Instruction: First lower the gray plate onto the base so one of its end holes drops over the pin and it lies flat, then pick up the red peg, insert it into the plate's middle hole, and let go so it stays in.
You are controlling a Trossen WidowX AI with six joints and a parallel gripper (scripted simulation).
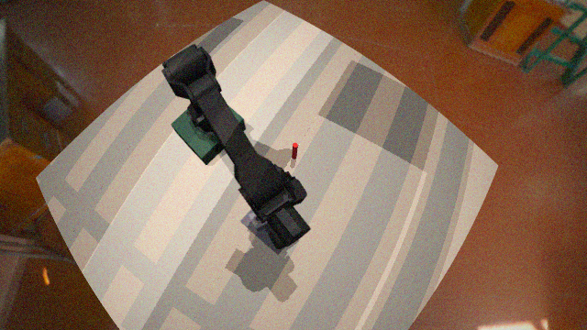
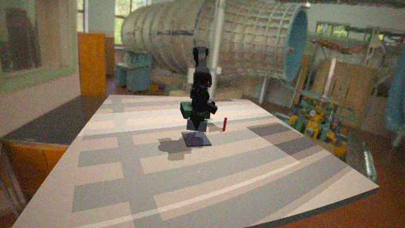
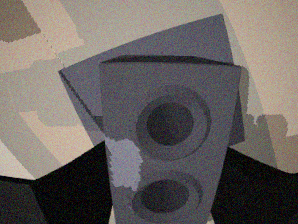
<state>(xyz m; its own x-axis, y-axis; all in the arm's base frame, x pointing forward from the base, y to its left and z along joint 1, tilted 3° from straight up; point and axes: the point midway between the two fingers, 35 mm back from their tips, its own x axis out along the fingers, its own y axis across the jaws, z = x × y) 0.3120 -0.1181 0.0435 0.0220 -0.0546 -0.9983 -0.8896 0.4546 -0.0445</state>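
Right now the base is 1 cm ahead of my gripper tip, 1 cm to the left of it and 5 cm below it. From my gripper tip the other things lie so: red peg (5 cm behind, 20 cm to the left, 2 cm below); then gray plate (3 cm above).
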